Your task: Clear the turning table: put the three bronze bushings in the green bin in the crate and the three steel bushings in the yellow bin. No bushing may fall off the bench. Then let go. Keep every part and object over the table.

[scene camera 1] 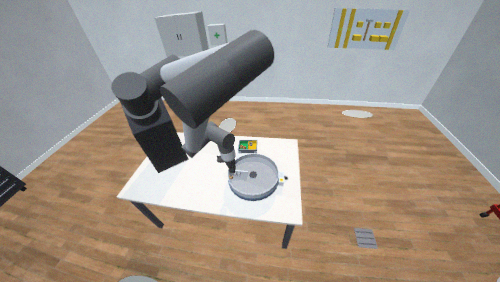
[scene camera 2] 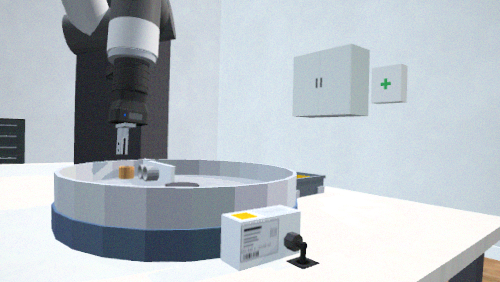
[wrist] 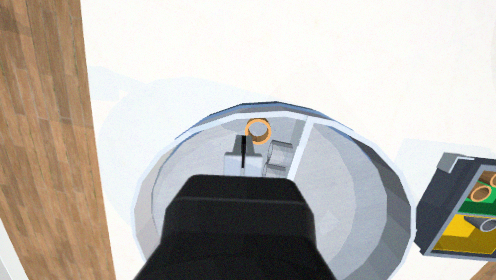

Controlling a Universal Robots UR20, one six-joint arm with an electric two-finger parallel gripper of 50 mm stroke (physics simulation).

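Frame: origin at the arm's base, x ahead, y up, z right, level; millimetres.
Seen in the pictures: gripper, between the fingertips: (scene camera 1: 231, 175) (scene camera 2: 121, 154) (wrist: 243, 145); arm's base, origin of its link: (scene camera 1: 145, 111).
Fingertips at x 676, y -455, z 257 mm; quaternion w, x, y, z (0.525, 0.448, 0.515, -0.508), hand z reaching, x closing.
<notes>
Offsets run from my fingertips to a thing's top centre. "spot": to the spot under its first point. Level surfaces: height alone.
My gripper (scene camera 1: 232, 172) (scene camera 2: 122, 153) (wrist: 243, 145) is shut with nothing between its fingers, above the left part of the round turning table (scene camera 1: 265, 186) (scene camera 2: 185, 207) (wrist: 330, 190). A bronze bushing @(dx -8, dy -28, dz -14 mm) (scene camera 2: 126, 172) (wrist: 264, 138) stands upright in it near the rim, beside the fingertips in the wrist view. Two steel bushings @(dx +53, dy -22, dz -44 mm) (scene camera 2: 150, 173) @(dx +20, dy -22, dz -47 mm) (wrist: 281, 154) lie on their sides between it and the straight divider; the gripper partly hides one. In the crate @(dx +99, dy -57, dz -419 mm) (scene camera 2: 311, 186) (wrist: 434, 202), two bronze bushings @(dx +64, dy -75, dz -404 mm) (wrist: 481, 193) are in the green bin @(spot: dx +96, dy -85, dz -426 mm) (wrist: 475, 206) and a steel bushing @(dx +126, dy -75, dz -460 mm) (wrist: 474, 221) is in the yellow bin @(spot: dx +182, dy -85, dz -452 mm) (wrist: 462, 242).
The divider (scene camera 2: 167, 173) (wrist: 299, 152) runs inward from the turning table's raised rim. A white labelled box @(spot: dx +423, dy -78, dz -8 mm) (scene camera 2: 260, 242) and a small black sensor @(spot: dx +440, dy -81, dz -47 mm) (scene camera 2: 292, 241) stand on the bench @(dy -107 mm) (scene camera 1: 185, 190) outside the rim. The crate stands beyond the rim, on the bench's far side in scene camera 1.
</notes>
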